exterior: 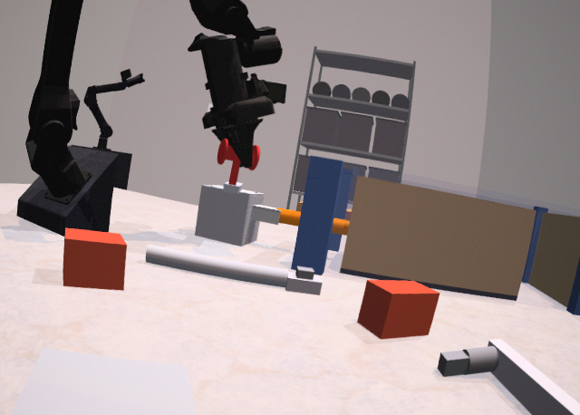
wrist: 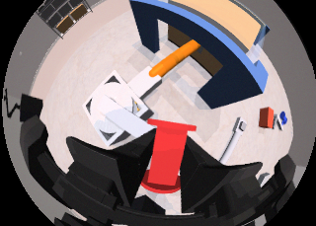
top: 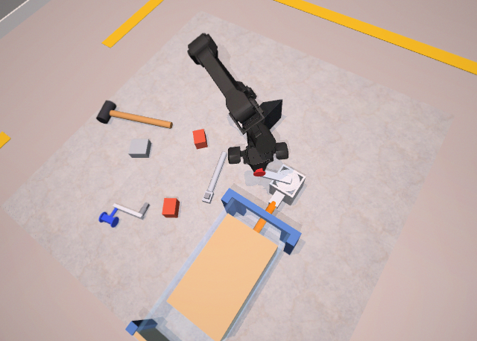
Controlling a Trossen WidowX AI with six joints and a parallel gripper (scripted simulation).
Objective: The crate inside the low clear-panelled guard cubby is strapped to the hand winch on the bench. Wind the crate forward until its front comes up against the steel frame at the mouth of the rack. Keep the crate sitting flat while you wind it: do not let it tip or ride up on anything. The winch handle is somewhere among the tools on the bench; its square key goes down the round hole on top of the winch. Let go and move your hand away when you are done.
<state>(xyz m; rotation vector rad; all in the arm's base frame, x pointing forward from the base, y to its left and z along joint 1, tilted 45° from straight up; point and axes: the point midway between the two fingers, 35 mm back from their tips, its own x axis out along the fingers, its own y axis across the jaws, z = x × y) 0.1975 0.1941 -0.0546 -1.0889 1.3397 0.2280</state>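
Right now the crank handle is 3 cm below my gripper tip, 3 cm behind it and 2 cm to the left of it. Also, from my gripper tip: frame: 11 cm ahead, 10 cm to the left, 3 cm below; red knob: 1 cm to the right, 1 cm behind; grey winch: 10 cm below, 7 cm to the left, 7 cm behind.
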